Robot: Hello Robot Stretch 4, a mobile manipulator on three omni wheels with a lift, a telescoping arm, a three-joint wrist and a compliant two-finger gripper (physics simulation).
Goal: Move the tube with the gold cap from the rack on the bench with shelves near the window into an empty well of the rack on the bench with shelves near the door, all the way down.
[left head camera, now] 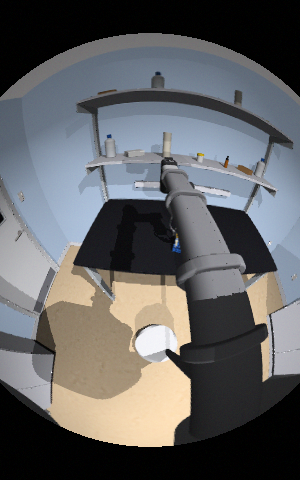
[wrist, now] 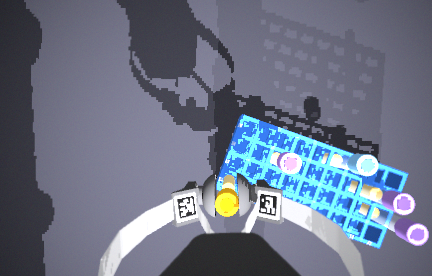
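Observation:
My gripper is shut on the gold-capped tube, with one rounded fingertip on each side of it. The tube's lower part shows beyond the cap, over the near left corner area of the blue rack. Whether its tip is inside a well is hidden. The rack stands on the black bench, at a slant in the wrist view. It holds a pink-capped tube, a pale-blue-capped tube and two purple-capped tubes. Several of its wells look empty. The arm partly covers the rack in the head view.
Above the bench, a lower shelf and an upper shelf carry bottles and jars. The telescoping arm reaches across the bench. A white round object stands on the floor in front. A door is at the left.

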